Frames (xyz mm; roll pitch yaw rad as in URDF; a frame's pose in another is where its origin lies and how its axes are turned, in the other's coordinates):
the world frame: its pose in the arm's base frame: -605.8 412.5 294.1 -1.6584 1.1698 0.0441
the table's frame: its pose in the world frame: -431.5 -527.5 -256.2 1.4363 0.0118 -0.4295
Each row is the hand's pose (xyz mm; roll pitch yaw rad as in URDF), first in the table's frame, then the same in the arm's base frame.
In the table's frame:
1: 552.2 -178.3 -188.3 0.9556 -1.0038 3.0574
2: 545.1 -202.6 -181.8 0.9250 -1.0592 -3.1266
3: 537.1 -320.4 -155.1 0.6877 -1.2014 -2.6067
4: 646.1 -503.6 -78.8 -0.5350 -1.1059 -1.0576
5: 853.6 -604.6 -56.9 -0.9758 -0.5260 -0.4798
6: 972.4 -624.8 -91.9 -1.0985 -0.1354 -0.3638
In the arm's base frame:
1: 60.3 31.9 421.3 -3.0503 -1.3091 0.9920
2: 64.2 9.5 434.2 -2.7227 -1.2984 0.7090
3: 99.6 -98.6 475.5 -1.8820 -1.1461 0.0700
4: 266.5 -251.5 483.0 -1.4441 -0.5873 -0.1815
5: 453.9 -332.2 373.1 -1.4294 0.0978 -0.2248
6: 522.9 -353.4 270.4 -1.5349 0.4977 -0.2957

